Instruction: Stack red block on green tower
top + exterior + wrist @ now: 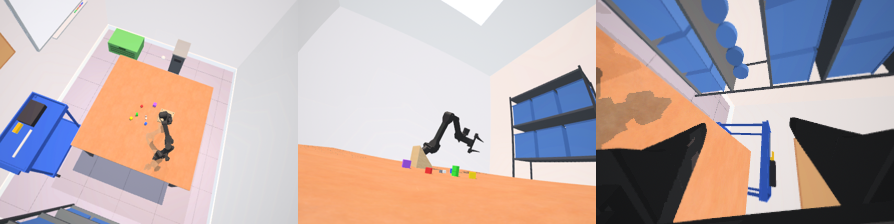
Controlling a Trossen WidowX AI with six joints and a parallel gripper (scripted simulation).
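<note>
The red block is 57 cm to the right of my gripper tip, 32 cm ahead of it and 21 cm below it. The rest, counted from my gripper tip: small white block: 44 cm to the right, 22 cm ahead, 21 cm below; yellow block: 38 cm to the right, 38 cm ahead, 21 cm below; blue block: 38 cm to the right, 21 cm below, 20 cm ahead.
</note>
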